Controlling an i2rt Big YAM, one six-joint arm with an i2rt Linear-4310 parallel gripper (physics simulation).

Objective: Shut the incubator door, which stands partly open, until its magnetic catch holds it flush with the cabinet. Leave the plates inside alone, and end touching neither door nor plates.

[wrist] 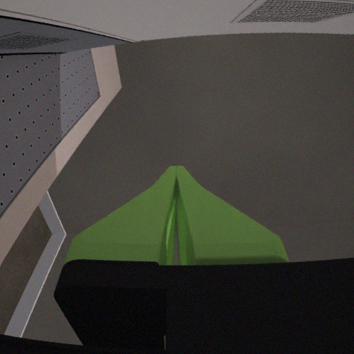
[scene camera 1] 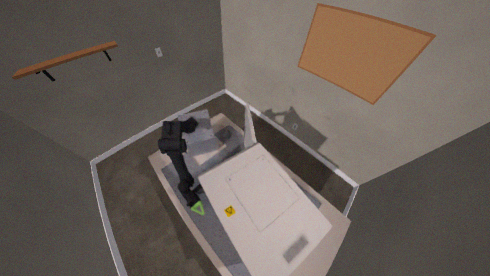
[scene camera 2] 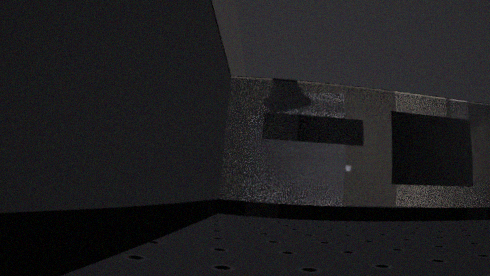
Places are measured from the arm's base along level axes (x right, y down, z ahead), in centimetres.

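Where they show: gripper, between the fingertips: [scene camera 1: 203,214].
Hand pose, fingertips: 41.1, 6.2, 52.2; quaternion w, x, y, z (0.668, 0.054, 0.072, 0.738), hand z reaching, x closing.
After its pixels a point has its place, as x, y, z.
The pale incubator cabinet [scene camera 1: 270,197] {20.3, -26.7, 77.1} fills the lower middle of scene camera 1. Its door [scene camera 1: 249,129] {-8.7, -20.3, 49.9} is seen nearly edge-on, standing out from the cabinet's far front corner, partly open. My gripper [scene camera 1: 202,213] {41.1, 6.2, 52.2} [wrist: 175,177] is shut and empty, its green fingertips together. It is beside the cabinet's long left side, well apart from the door. In the wrist view, a pale panel [wrist: 175,20] with a vent crosses the top, apart from the fingertips. Scene camera 2 is very dark; I cannot make out the door or plates there. The plates do not show in scene camera 1.
The black arm [scene camera 1: 177,160] {29.5, -22.5, 33.0} reaches along the cabinet's left side from a grey block [scene camera 1: 202,125] {-6.7, 1.6, 7.4} near the door. The bench edge [wrist: 107,80] shows at the left of the wrist view. A perforated surface [scene camera 2: 345,255] {28.9, 28.3, 64.6} spans the bottom of scene camera 2. A wooden wall shelf [scene camera 1: 67,59] hangs high left.
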